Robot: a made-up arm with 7 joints.
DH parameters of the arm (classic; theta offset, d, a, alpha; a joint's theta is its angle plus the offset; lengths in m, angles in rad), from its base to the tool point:
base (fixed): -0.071 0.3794 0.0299 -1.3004
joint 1: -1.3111 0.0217 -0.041 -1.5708
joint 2: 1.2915 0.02 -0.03 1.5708
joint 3: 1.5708 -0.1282 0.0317 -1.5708
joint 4: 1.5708 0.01 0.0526 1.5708
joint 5: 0 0.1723 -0.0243 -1.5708
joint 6: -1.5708 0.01 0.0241 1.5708
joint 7: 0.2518 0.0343 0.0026 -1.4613
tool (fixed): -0.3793 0.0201 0 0
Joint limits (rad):
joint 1: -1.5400..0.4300
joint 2: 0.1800..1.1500
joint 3: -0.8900..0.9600
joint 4: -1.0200..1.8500
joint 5: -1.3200..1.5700
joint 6: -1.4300..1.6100
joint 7: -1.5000..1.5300
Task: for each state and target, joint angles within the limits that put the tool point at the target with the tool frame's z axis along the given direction. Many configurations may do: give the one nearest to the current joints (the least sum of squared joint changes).
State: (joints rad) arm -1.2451 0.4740 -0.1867 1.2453 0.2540 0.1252 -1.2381
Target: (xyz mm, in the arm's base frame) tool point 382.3 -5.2 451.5 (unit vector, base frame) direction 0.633 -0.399 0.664
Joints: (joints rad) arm -1.4319 0.5564 -0.4342 0.7549 0.3471 -0.2866 -1.5000
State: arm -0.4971 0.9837 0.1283 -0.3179 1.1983 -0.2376 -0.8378
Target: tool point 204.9 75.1 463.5 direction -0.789 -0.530 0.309
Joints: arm -0.5287 0.8865 0.6334 -0.6775 1.0529 -0.4670 -0.4291
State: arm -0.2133 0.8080 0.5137 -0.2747 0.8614 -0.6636 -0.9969
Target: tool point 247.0 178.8 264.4 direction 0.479 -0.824 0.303
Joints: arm -0.0614 0.9774 0.3985 0.0360 1.3857 -0.7708 -0.8215
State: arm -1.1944 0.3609 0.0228 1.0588 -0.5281 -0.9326 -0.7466
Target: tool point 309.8 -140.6 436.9 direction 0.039 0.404 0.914
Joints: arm -1.5400 0.1800 -0.8724 0.6213 0.1616 -0.2801 -0.1248
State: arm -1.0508 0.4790 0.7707 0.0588 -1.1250 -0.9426 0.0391
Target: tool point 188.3 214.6 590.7 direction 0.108 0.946 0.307
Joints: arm -1.3325 0.9820 0.3351 0.0312 -1.0917 -0.5311 -0.7058
